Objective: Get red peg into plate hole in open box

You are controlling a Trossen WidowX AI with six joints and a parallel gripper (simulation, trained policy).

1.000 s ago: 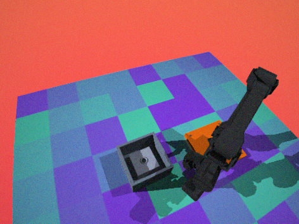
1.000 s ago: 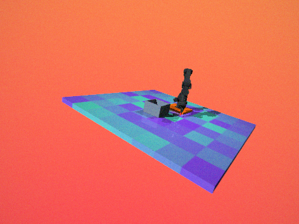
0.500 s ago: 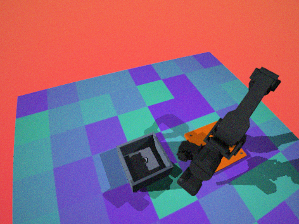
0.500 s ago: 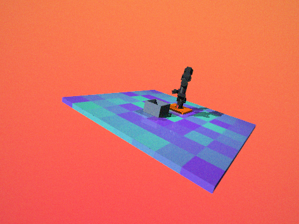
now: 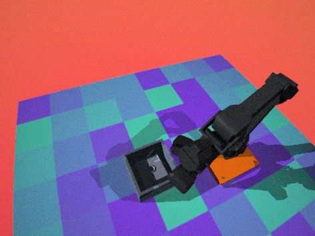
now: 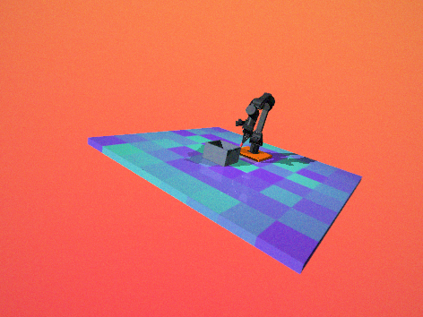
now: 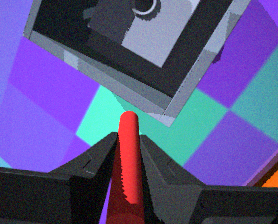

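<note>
Right now my gripper tip is 80 mm to the left of the grey plate, 80 mm short of it and 80 mm above it. The rest, counted from my gripper tip: grey box 100 mm below, 80 mm to the right, 80 mm ahead; red peg 20 mm above.
</note>
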